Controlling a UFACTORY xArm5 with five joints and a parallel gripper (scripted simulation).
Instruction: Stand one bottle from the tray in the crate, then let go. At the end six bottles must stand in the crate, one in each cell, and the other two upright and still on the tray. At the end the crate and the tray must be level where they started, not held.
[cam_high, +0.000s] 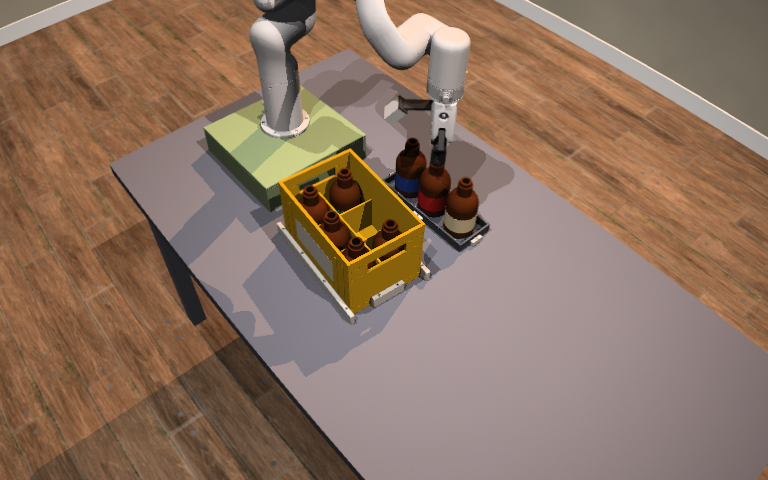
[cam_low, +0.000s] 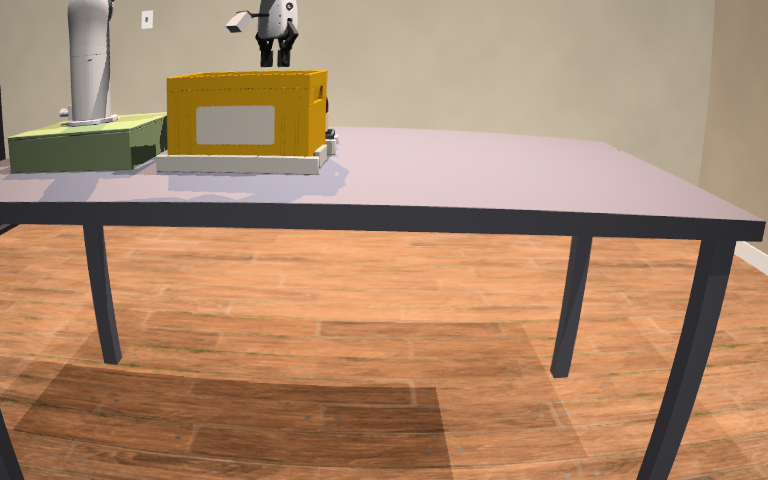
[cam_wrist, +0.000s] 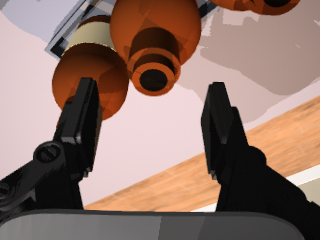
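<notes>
The dark tray is 18 cm below my hand. From my hand the other things lie so: yellow crate 24 cm to the right, 11 cm below.
</notes>
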